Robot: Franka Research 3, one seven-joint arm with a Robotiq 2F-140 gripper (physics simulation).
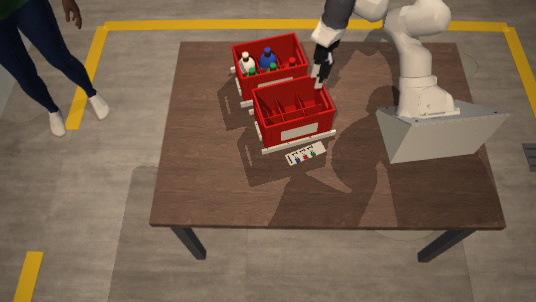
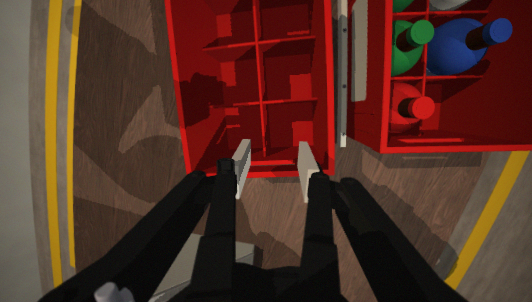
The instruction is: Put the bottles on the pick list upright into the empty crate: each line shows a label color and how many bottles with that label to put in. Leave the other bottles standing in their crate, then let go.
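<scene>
The empty crate [image 1: 270, 134] [image 2: 324, 60] is red with dividers, and its compartments hold no bottles. The bottle crate [image 1: 245, 90] [image 2: 367, 120] stands behind it, holding a white bottle [image 1: 246, 63] [image 2: 452, 3], a blue bottle [image 1: 268, 60] [image 2: 452, 48], a red bottle [image 1: 292, 62] [image 2: 402, 107], one green bottle [image 1: 272, 66] [image 2: 404, 50] and another green bottle [image 1: 252, 72] [image 2: 401, 4]. The pick list [image 1: 302, 152] shows blue, red and green marks; its numbers are too small to read. My gripper [image 1: 318, 84] [image 2: 274, 152] is partly open and empty, above the empty crate's right end.
The wooden table [image 1: 215, 195] [image 2: 110, 175] carries both crates. The robot's grey base block [image 1: 440, 140] stands at the right. A person [image 1: 40, 55] stands on the floor at the left, beyond the table edge. The crates stand close together.
</scene>
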